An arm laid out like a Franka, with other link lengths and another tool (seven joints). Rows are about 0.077 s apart.
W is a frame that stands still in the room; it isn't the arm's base.
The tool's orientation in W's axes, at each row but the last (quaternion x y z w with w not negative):
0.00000, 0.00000, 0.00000, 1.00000
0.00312, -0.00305, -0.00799, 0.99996
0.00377, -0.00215, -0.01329, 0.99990
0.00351, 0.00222, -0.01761, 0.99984
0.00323, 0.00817, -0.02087, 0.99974
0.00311, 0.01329, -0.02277, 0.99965
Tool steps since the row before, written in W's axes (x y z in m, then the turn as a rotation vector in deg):
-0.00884, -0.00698, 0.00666, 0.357, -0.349, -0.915
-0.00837, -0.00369, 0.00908, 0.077, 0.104, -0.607
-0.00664, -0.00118, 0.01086, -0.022, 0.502, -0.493
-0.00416, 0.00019, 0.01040, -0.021, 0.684, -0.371
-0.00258, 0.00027, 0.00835, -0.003, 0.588, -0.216
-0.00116, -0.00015, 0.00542, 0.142, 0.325, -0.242
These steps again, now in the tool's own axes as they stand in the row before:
-0.00884, -0.00698, 0.00666, 0.357, -0.349, -0.915
-0.00825, -0.00377, 0.00915, 0.072, 0.101, -0.608
-0.00656, -0.00127, 0.01090, -0.037, 0.497, -0.497
-0.00421, 0.00012, 0.01038, -0.043, 0.680, -0.376
-0.00273, 0.00021, 0.00831, -0.024, 0.586, -0.220
-0.00130, -0.00017, 0.00539, 0.133, 0.330, -0.240

